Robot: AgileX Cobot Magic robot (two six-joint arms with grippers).
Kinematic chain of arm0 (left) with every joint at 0, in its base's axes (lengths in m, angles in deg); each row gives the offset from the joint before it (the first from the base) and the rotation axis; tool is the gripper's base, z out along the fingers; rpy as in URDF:
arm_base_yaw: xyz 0 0 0.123 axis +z
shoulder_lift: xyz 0 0 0 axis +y
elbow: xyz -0.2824 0 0.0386 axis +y
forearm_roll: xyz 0.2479 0 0.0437 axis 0.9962 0 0.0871
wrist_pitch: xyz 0 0 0 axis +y
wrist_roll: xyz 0.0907 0 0.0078 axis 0.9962 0 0.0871
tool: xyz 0 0 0 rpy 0 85 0
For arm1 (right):
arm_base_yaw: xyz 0 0 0.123 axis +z
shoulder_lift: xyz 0 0 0 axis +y
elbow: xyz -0.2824 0 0.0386 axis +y
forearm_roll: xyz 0.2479 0 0.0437 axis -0.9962 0 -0.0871
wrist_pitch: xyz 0 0 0 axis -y
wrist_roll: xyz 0.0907 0 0.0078 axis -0.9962 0 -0.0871
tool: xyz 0 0 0 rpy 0 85 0
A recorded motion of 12 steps. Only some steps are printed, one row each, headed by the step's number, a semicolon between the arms.
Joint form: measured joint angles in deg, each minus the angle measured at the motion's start. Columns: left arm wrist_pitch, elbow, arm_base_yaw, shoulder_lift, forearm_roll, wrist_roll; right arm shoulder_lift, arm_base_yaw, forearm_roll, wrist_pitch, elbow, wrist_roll.
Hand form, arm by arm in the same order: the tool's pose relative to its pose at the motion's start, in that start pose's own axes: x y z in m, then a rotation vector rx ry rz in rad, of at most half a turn. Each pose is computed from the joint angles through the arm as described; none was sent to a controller.
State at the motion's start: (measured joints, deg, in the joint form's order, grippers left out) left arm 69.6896 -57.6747 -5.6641 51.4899 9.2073 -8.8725; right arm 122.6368 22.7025 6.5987 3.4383 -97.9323 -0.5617
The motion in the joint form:
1: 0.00 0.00 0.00 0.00 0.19 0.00; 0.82 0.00 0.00 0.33 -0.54 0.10
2: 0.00 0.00 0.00 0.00 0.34 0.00; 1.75 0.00 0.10 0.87 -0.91 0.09
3: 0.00 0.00 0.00 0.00 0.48 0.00; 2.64 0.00 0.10 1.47 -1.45 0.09
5: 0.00 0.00 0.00 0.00 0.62 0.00; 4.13 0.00 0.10 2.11 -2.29 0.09
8: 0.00 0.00 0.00 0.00 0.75 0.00; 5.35 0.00 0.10 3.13 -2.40 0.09
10: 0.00 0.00 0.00 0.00 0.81 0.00; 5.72 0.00 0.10 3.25 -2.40 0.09
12: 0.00 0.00 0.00 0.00 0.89 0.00; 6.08 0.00 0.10 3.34 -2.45 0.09
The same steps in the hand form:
1: 0.0000 0.0003 0.0000 -0.0031 -0.0005 0.0012; 0.0028 0.0003 0.0037 -0.0006 -0.0009 -0.0017
2: -0.0001 0.0005 0.0000 -0.0055 -0.0009 0.0021; 0.0073 0.0009 0.0080 -0.0018 -0.0006 -0.0032
3: -0.0001 0.0007 0.0000 -0.0078 -0.0012 0.0029; 0.0104 0.0013 0.0119 -0.0026 -0.0050 -0.0031
5: -0.0001 0.0009 0.0000 -0.0100 -0.0016 0.0038; 0.0166 0.0020 0.0185 -0.0039 -0.0049 -0.0030
8: -0.0002 0.0011 0.0000 -0.0121 -0.0019 0.0045; 0.0245 0.0030 0.0238 -0.0061 -0.0034 -0.0028
10: -0.0002 0.0012 0.0000 -0.0131 -0.0020 0.0049; 0.0274 0.0033 0.0253 -0.0068 0.0009 -0.0027
12: -0.0002 0.0013 0.0000 -0.0144 -0.0022 0.0054; 0.0300 0.0036 0.0268 -0.0074 0.0047 -0.0027

